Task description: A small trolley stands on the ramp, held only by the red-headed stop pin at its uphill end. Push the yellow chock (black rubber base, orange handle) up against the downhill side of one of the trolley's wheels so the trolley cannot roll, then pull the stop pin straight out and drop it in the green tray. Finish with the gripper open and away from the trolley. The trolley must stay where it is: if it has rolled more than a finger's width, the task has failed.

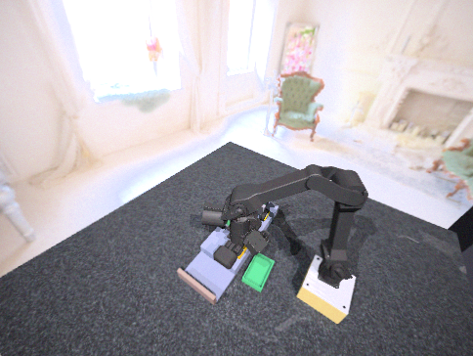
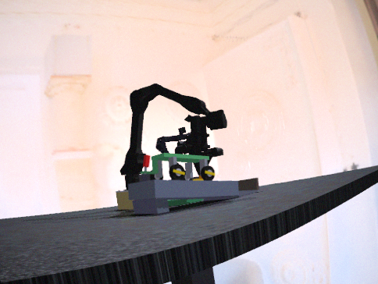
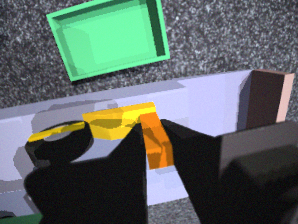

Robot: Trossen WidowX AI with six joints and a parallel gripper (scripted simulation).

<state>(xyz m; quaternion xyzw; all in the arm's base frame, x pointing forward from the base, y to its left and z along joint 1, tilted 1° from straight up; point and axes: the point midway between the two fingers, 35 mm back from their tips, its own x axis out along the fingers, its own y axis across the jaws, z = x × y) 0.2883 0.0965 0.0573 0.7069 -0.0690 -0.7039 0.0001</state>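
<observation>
Now: gripper tip 20 mm to the left of the yellow chock and 10 mm above it. Round my gripper tip: green trolley: 40 mm ahead, 140 mm to the right, 20 mm above; then ramp: 50 mm ahead, 130 mm to the right, 40 mm below; then green tray: 80 mm behind, 30 mm to the right, 100 mm below.
</observation>
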